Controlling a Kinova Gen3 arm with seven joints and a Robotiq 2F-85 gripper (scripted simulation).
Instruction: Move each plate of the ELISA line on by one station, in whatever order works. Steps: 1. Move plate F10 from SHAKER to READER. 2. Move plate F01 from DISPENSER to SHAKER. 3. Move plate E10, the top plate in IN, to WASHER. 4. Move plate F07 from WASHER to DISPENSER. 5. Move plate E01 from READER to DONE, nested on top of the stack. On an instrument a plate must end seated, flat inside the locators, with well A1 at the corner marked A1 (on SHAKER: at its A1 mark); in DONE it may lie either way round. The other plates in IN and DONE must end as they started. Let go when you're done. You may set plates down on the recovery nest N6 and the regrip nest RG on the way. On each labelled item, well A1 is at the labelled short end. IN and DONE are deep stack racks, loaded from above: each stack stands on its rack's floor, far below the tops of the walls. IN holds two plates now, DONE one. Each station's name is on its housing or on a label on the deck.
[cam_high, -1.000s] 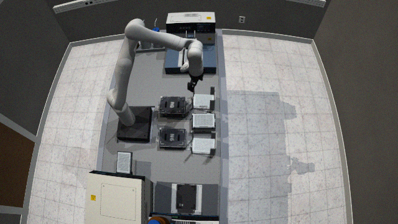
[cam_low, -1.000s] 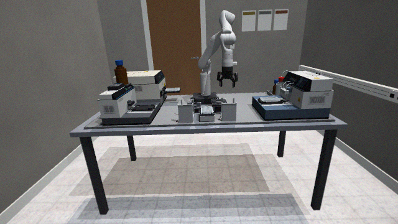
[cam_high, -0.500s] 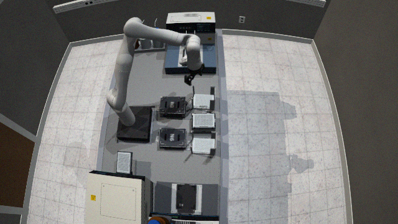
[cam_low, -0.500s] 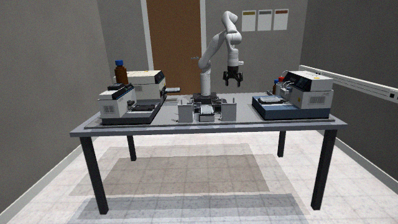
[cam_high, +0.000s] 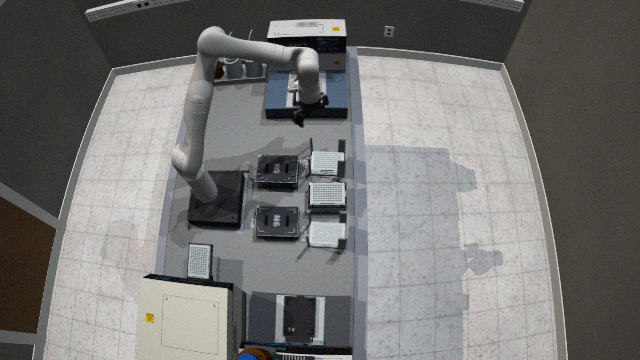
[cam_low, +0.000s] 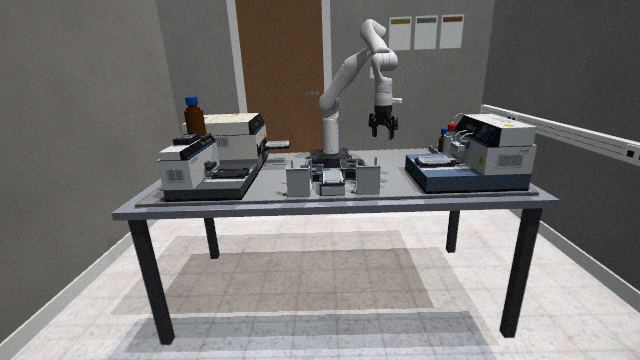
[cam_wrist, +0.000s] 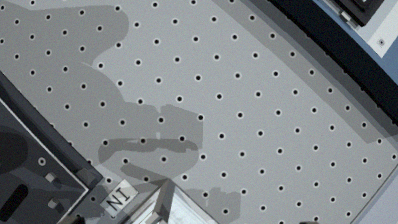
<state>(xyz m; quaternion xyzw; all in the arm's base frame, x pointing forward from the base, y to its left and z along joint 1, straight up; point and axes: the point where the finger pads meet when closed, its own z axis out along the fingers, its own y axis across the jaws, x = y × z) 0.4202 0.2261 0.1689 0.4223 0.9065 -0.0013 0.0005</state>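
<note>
Now: the washer nest 3 cm behind my hand, 25 cm to the left of it and 13 cm below it. Round my hand: dark pull-out tray (40 cm behind, 53 cm to the right, 12 cm below); regrip nest (14 cm behind, 12 cm to the right, 16 cm below).
</note>
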